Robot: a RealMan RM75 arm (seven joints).
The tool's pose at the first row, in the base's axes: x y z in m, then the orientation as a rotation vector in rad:
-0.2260 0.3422 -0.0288 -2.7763 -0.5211 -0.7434
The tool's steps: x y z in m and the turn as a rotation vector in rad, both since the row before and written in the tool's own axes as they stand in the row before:
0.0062 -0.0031 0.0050 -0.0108 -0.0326 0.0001
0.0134 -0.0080 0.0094 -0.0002 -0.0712 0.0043
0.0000 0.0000 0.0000 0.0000 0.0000 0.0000
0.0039 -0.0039 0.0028 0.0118 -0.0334 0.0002
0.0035 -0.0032 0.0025 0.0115 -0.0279 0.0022
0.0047 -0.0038 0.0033 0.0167 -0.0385 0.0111
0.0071 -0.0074 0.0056 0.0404 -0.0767 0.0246
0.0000 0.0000 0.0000 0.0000 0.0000 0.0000
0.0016 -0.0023 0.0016 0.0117 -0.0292 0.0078
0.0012 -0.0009 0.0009 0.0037 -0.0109 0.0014
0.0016 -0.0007 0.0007 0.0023 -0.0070 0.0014
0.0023 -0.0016 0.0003 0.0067 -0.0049 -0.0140
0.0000 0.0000 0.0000 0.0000 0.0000 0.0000
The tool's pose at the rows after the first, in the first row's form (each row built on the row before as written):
-0.2200 0.3483 -0.0295 -2.8027 -0.5246 -0.7041
-0.2081 0.3621 -0.0302 -2.8370 -0.5307 -0.6054
-0.2081 0.3621 -0.0302 -2.8370 -0.5307 -0.6054
-0.2053 0.3676 -0.0306 -2.8406 -0.5378 -0.5539
-0.2027 0.3723 -0.0311 -2.8416 -0.5409 -0.5099
-0.1991 0.3781 -0.0319 -2.8422 -0.5334 -0.4475
-0.1942 0.3886 -0.0336 -2.8332 -0.5148 -0.3208
-0.1942 0.3886 -0.0336 -2.8332 -0.5148 -0.3208
-0.1933 0.3916 -0.0342 -2.8317 -0.5097 -0.2744
-0.1924 0.3930 -0.0346 -2.8314 -0.5099 -0.2576
-0.1911 0.3943 -0.0348 -2.8313 -0.5093 -0.2468
-0.1895 0.3966 -0.0343 -2.8234 -0.5302 -0.2404
-0.1895 0.3966 -0.0343 -2.8234 -0.5302 -0.2404

